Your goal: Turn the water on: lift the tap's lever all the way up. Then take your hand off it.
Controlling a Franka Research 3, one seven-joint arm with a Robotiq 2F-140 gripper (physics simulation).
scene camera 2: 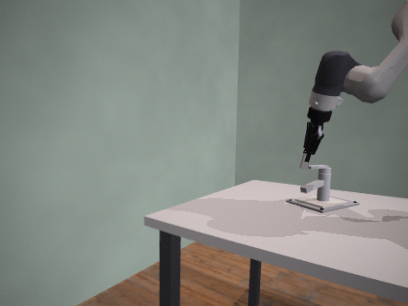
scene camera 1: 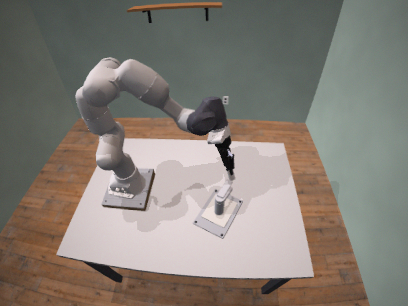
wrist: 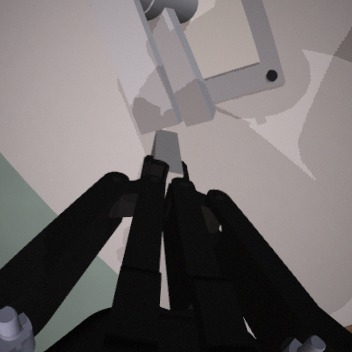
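Note:
The grey tap stands upright on its base plate [scene camera 1: 202, 224] [scene camera 2: 345, 203] [wrist: 245, 82], with its round column [scene camera 1: 219, 206] [scene camera 2: 324, 186] below the lever. The flat lever [scene camera 1: 224, 192] [scene camera 2: 319, 166] [wrist: 137, 70] sticks out from the column's top and looks about level in scene camera 2. The spout [scene camera 2: 311, 187] [wrist: 197, 100] sticks out lower down on the same side. My gripper [scene camera 1: 230, 176] [scene camera 2: 304, 164] [wrist: 162, 147] is shut and empty, pointing down. Its fingertips are at the lever's outer end, above the spout's level; whether they touch the lever is unclear.
The tap stands on the white table [scene camera 1: 150, 245] [scene camera 2: 225, 237]. The arm's base plate [scene camera 1: 112, 202] stands at the table's left in scene camera 1. A wooden wall shelf [scene camera 1: 175, 6] and a wall socket [scene camera 1: 225, 100] are on the wall behind.

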